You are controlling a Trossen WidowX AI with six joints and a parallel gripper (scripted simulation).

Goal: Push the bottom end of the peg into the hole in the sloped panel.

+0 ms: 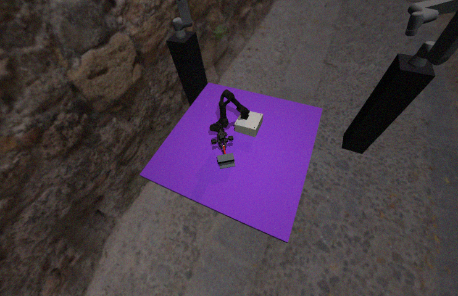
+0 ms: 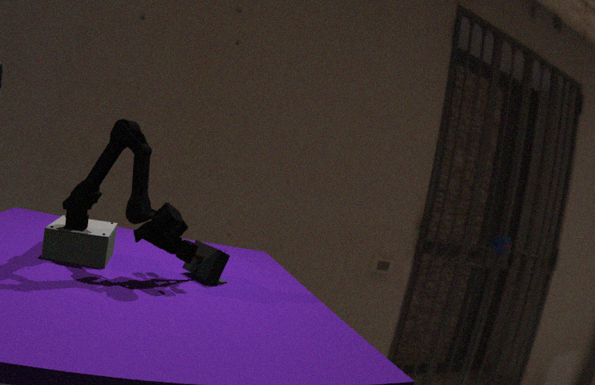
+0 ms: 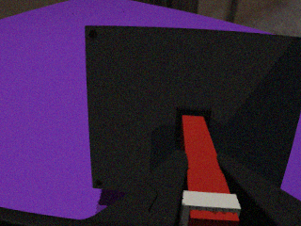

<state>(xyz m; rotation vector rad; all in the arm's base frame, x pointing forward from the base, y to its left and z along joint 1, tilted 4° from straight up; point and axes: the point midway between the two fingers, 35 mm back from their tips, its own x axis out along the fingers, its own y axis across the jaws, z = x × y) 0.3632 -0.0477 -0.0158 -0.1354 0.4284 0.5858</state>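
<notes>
The grey sloped panel is 60 mm ahead of my gripper tip, 40 mm to the left of it and 30 mm below it. Also, from my gripper tip: red peg: 10 mm behind, 10 mm to the right, 10 mm above.
</notes>
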